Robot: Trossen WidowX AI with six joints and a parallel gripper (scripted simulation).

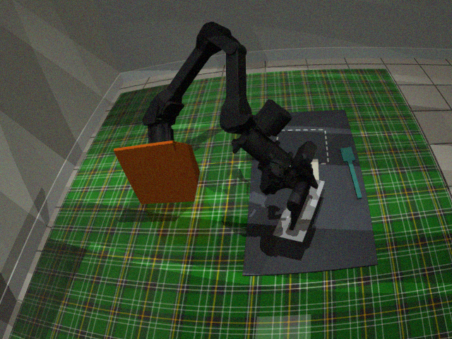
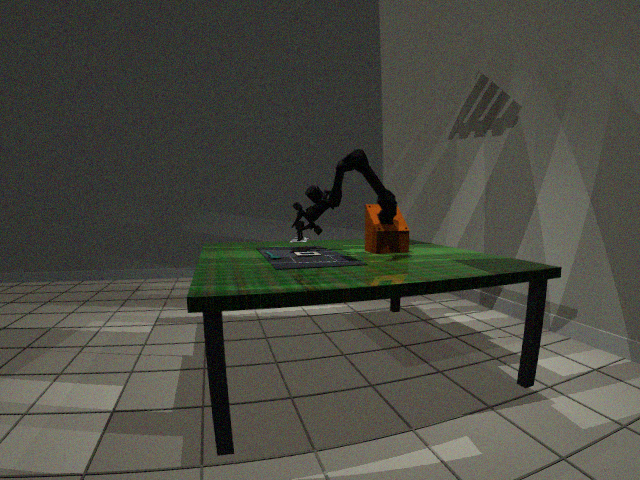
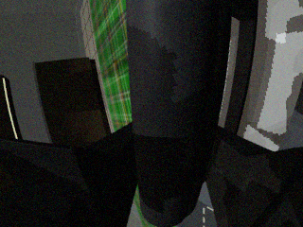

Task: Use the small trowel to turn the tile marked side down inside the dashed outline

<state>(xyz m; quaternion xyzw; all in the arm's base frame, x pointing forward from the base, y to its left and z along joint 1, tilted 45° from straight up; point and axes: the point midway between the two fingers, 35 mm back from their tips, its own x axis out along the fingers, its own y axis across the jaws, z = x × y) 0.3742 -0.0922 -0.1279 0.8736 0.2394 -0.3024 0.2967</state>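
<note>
My gripper tip is 15 cm to the right of the dark grey mat and 12 cm above it. From my gripper tip the other things lie so: teal trowel: 16 cm to the left, 14 cm ahead, 10 cm below; then tile: 16 cm to the left, 10 cm below, 1 cm behind.
</note>
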